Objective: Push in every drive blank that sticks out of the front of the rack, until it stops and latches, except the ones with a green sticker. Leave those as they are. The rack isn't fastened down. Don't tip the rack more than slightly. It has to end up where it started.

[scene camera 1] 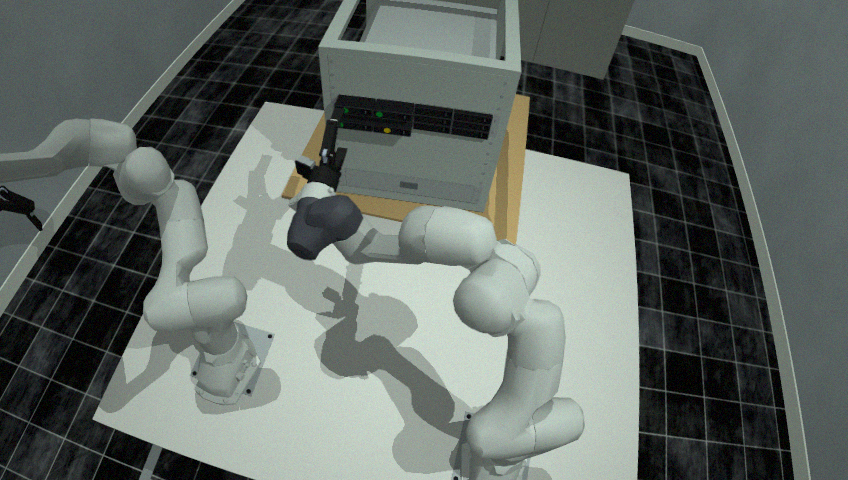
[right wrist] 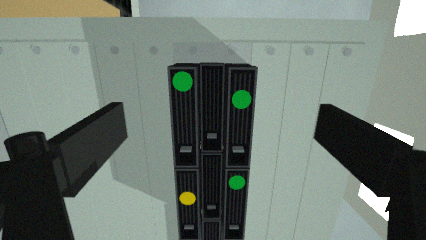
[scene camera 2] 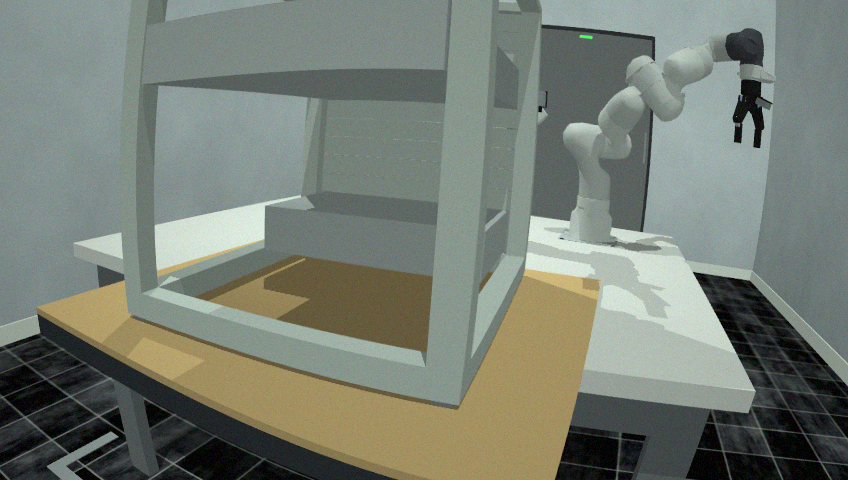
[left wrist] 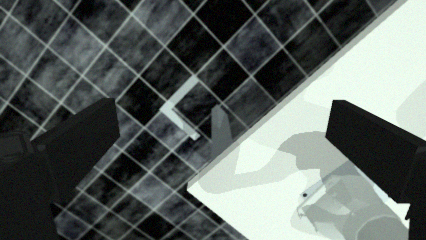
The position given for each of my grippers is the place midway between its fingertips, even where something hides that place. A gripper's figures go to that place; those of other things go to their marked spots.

Scene:
My right gripper (scene camera 1: pixel 341 129) is 1.33 m from the lens. A grey rack (scene camera 1: pixel 433 168): 1.53 m from the lens.

